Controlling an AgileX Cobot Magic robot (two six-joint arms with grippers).
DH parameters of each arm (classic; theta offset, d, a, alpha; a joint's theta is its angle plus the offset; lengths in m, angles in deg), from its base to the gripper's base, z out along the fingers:
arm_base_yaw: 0 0.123 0 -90
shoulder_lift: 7.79 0 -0.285 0
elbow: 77.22 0 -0.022 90
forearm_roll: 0 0.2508 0 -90
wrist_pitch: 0 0 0.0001 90
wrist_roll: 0 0.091 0 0
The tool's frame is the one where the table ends.
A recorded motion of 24 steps. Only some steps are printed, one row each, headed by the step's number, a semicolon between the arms.
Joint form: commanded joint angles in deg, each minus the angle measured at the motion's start. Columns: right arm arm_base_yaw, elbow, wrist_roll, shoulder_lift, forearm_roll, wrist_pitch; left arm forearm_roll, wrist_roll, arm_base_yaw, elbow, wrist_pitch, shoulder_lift.
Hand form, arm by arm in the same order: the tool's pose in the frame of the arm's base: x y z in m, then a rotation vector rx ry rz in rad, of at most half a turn. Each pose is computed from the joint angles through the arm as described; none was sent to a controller.
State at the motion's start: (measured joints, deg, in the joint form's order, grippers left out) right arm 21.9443 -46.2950 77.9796 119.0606 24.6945 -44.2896; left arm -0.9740 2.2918 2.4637 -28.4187 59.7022 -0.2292
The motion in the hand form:
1: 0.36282 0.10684 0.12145 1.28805 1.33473 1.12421; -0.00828 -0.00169 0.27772 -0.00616 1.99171 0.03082
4: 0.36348 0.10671 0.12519 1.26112 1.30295 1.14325; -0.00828 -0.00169 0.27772 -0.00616 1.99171 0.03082
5: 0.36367 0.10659 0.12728 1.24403 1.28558 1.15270; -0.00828 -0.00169 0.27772 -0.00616 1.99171 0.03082
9: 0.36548 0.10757 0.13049 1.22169 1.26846 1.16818; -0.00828 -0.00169 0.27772 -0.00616 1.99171 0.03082
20: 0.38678 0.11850 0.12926 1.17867 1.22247 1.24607; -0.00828 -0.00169 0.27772 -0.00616 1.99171 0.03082
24: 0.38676 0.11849 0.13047 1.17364 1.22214 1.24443; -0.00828 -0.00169 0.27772 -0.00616 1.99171 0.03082
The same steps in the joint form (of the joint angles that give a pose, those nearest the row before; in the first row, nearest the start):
1: -0.69 -1.72 0.46 -0.75 -0.46 -14.61; 0.00 -0.23 0.00 0.06 -0.34 -1.66
4: -0.69 -1.78 0.63 -0.74 -0.74 -16.84; 0.00 -0.23 0.00 0.06 -0.34 -1.66
5: -0.69 -1.78 0.63 -0.74 -0.92 -18.16; 0.00 -0.23 0.00 0.06 -0.34 -1.66
9: -0.69 -2.23 0.63 -0.69 -1.38 -19.31; 0.00 -0.23 0.00 0.06 -0.34 -1.66
20: -0.69 -8.14 2.64 3.27 -3.61 -21.26; 0.00 -0.23 0.00 0.06 -0.34 -1.66
24: -0.69 -8.14 2.35 3.09 -3.61 -21.26; 0.00 -0.23 0.00 0.06 -0.34 -1.66

